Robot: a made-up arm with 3 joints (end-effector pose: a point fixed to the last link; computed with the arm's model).
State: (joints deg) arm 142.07 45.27 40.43
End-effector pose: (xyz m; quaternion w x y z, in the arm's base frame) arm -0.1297 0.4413 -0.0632 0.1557 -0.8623 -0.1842 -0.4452
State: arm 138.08 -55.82 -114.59
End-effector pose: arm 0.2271 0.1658 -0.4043 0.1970 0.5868 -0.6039 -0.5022
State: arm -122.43 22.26 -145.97
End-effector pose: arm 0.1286 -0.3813 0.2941 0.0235 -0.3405 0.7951 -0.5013
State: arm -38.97 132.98 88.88
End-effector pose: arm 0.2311 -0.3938 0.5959 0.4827 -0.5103 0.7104 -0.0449
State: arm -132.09 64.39 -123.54
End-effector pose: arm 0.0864 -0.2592 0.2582 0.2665 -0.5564 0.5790 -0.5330
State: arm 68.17 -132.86 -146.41
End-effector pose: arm 0.0010 0.5460 -0.0280 0.3961 0.7915 0.0048 -0.4655
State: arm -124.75 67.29 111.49
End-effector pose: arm -0.1406 -0.5739 -0.1290 0.6230 0.2028 0.7542 -0.0427
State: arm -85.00 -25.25 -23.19
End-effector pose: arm 0.2063 -0.3639 -0.0686 0.7344 0.6134 -0.2904 0.0000
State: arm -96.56 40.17 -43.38
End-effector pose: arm 0.1900 -0.1115 -0.0357 0.4860 0.7358 -0.0467 0.4692
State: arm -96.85 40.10 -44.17
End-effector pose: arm 0.1923 -0.1095 -0.0325 0.4812 0.7367 -0.0534 0.4720
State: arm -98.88 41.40 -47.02
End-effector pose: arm 0.1947 -0.0964 -0.0217 0.4507 0.7434 -0.0727 0.4889
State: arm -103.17 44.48 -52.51
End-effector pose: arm 0.1947 -0.0724 0.0021 0.3846 0.7545 -0.1099 0.5204
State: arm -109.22 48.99 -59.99
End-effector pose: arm 0.1877 -0.0483 0.0399 0.2875 0.7625 -0.1629 0.5562
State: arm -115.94 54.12 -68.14
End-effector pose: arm 0.1722 -0.0367 0.0849 0.1752 0.7605 -0.2231 0.5841
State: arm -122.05 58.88 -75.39
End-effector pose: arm 0.1522 -0.0406 0.1240 0.0709 0.7484 -0.2774 0.5982
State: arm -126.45 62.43 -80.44
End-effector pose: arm 0.1345 -0.0513 0.1485 0.0046 -0.7338 0.3148 -0.6021
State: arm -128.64 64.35 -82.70
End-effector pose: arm 0.1243 -0.0579 0.1584 0.0417 -0.7251 0.3307 -0.6026
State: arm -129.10 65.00 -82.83
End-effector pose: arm 0.1209 -0.0579 0.1591 0.0491 -0.7239 0.3306 -0.6036
